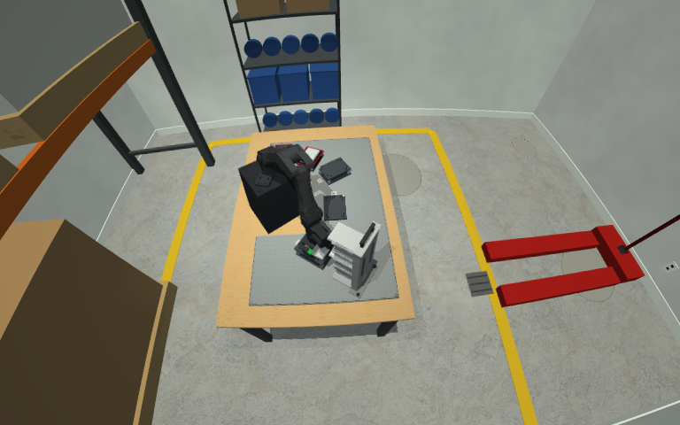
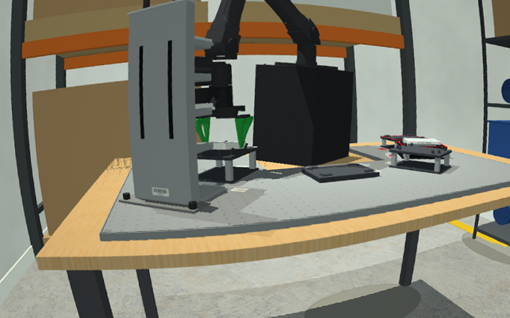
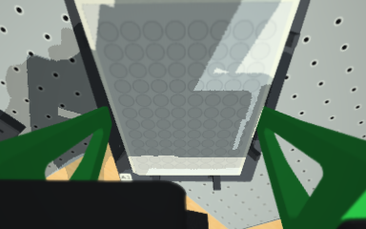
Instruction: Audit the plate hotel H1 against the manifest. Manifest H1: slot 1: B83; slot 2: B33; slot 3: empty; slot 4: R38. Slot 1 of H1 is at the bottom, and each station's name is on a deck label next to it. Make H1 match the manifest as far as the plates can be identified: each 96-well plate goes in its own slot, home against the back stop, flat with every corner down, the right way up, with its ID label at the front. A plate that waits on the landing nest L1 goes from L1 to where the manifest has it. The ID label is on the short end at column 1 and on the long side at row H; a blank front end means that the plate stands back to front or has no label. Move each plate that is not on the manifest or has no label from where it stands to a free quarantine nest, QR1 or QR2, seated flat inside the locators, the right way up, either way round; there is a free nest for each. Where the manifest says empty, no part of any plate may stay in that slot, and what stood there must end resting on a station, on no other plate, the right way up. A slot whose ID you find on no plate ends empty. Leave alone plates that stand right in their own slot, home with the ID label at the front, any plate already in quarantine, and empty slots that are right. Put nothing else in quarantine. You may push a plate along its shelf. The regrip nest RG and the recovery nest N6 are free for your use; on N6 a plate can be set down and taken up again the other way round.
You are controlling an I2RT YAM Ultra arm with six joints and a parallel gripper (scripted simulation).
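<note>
The dark regrip nest is 20 mm below my hand. Also, from my hand: RG label: 100 mm behind, 40 mm to the left, 80 mm below; then grey plate hotel H1: 240 mm ahead, 100 mm to the right, 110 mm above; then H1 deck label: 150 mm ahead, 40 mm to the left, 80 mm below.
</note>
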